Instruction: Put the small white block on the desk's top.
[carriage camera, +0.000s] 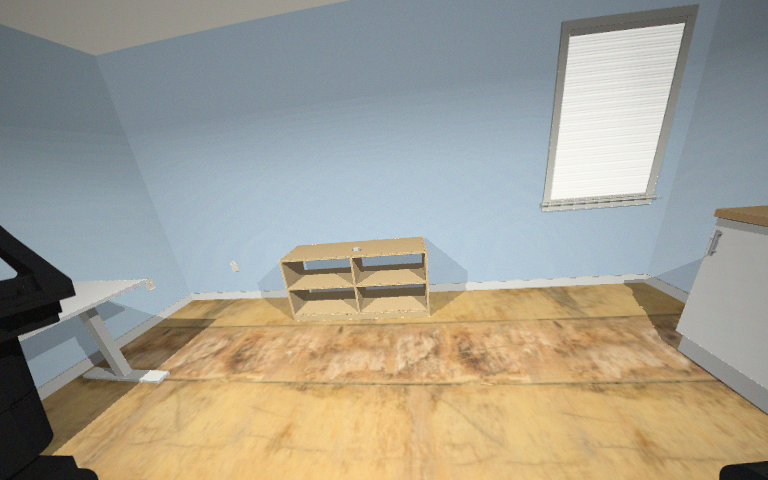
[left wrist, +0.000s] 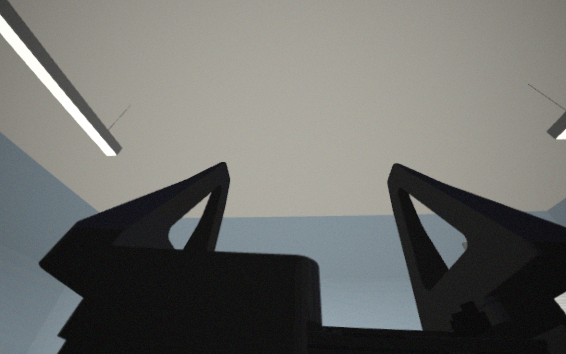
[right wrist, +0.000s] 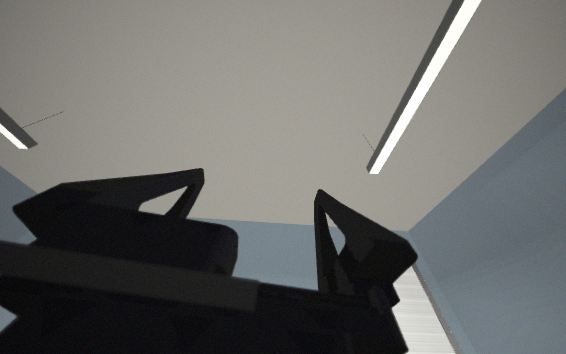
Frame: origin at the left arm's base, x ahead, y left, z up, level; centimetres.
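Seen in the pictures: left gripper, fingertip midpoint: (left wrist: 307, 171); right gripper, fingertip midpoint: (right wrist: 261, 185).
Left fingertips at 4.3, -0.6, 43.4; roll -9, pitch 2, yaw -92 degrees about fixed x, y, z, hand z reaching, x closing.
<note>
Pixels of each thing's top centre, then the offset from my left fingertips to it, as dx, dy, dz. "spot": a spot on its surface instead. Level surfaces: height alone.
- small white block, middle of its top: (carriage camera: 356, 247) +163.9, +2.2, -64.7
- wooden shelf unit, surface spot: (carriage camera: 355, 287) spot: +154.2, +6.1, -96.8
- white desk, its level: dz -56.8
- wooden floor, its level: dz -128.8
A small white block (carriage camera: 356, 249) sits on top of the wooden shelf unit (carriage camera: 355, 287) at the far wall in the carriage view. The white desk (carriage camera: 107, 290) stands at the left edge of that view, partly hidden behind the dark left arm. My left gripper (left wrist: 307, 171) is open and empty, with its fingers pointing up toward the ceiling in the left wrist view. My right gripper (right wrist: 261, 185) is open and empty too, also pointing up in the right wrist view. Both grippers are far from the block.
The desk's white leg and foot (carriage camera: 152, 375) rest on the wooden floor (carriage camera: 419, 424) at the left. A white cabinet (carriage camera: 730, 300) with a wooden top stands at the right edge. A window (carriage camera: 617, 113) is in the far wall, right of the shelf unit.
</note>
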